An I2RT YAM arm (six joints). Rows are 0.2 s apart.
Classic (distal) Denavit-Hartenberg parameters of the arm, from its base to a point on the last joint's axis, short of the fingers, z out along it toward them. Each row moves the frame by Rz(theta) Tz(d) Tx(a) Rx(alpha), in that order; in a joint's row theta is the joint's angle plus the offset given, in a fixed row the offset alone. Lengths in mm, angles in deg.
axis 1: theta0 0, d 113.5, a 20, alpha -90
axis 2: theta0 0, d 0, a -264, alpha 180
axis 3: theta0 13.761, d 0, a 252.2, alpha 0
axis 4: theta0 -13.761, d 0, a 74, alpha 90
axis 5: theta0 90, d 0, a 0, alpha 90
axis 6: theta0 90, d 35.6, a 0, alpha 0
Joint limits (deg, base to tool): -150..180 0..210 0..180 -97..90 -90..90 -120..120
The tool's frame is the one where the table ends.
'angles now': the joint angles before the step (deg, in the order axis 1, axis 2, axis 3, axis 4, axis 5, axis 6). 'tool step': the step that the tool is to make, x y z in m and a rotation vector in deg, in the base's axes. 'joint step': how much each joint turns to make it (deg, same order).
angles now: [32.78, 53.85, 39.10, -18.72, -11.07, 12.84]
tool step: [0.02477, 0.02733, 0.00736, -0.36, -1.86, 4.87]
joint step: [2.02, 9.23, 5.54, 4.47, -1.66, -2.73]
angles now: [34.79, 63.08, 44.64, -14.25, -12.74, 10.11]
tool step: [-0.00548, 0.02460, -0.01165, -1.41, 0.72, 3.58]
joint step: [5.54, 3.45, -0.25, 2.38, 2.01, 0.52]
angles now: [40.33, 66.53, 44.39, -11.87, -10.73, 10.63]
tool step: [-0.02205, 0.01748, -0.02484, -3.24, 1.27, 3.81]
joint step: [6.76, 0.97, -4.04, 1.93, 3.25, 0.53]
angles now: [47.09, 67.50, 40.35, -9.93, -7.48, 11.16]
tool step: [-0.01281, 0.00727, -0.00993, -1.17, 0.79, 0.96]
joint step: [3.62, 0.18, -1.77, 0.71, 2.21, 1.50]
